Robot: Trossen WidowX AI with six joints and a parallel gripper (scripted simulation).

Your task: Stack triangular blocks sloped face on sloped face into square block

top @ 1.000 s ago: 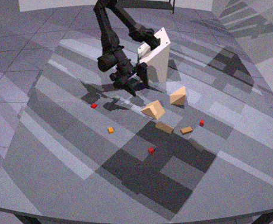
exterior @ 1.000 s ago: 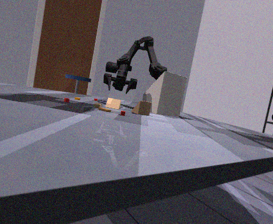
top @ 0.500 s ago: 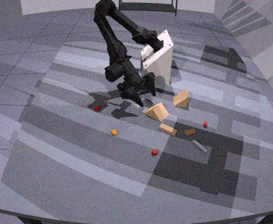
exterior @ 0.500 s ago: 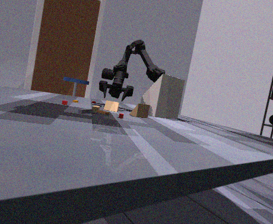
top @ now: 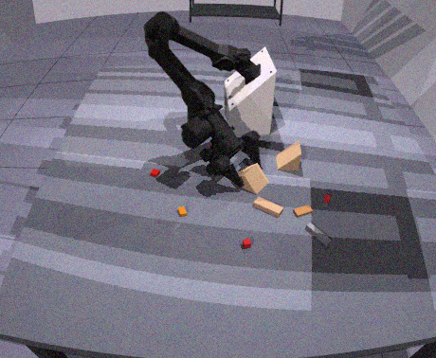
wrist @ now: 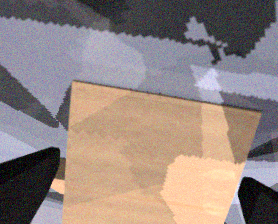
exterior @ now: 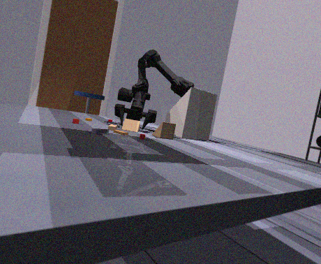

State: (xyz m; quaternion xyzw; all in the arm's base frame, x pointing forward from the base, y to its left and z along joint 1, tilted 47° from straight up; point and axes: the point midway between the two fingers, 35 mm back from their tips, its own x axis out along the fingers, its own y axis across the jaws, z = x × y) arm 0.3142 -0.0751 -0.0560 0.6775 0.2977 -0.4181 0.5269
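The tan long block lies 100 mm ahead of my gripper tip, 50 mm to the left of it and 10 mm below it. Round my gripper tip: grey bar 190 mm ahead, 180 mm to the left, 10 mm below; then orange cube 140 mm ahead, 170 mm to the right, 10 mm below; then triangular block 10 mm above.
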